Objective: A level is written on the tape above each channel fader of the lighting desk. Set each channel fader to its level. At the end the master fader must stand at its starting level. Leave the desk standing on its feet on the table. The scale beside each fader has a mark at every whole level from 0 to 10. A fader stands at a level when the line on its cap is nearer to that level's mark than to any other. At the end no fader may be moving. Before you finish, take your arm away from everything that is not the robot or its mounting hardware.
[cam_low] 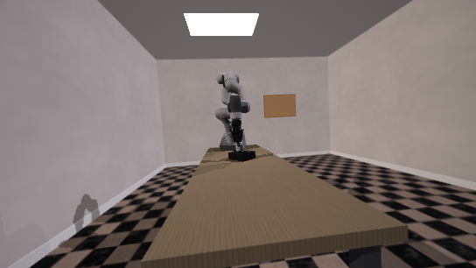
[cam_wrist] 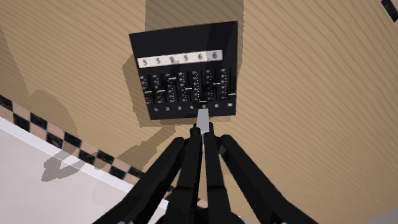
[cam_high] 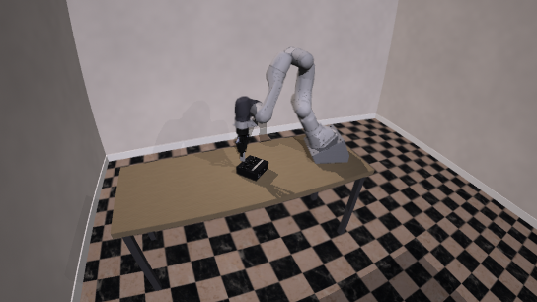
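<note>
Now: hand 5 cm to the right of the master fader, 4 cm above it and 1 cm short of it. From my hand the other things lie so: channel fader cap 7 cm behind, 4 cm below, 2 cm to the left.
</note>
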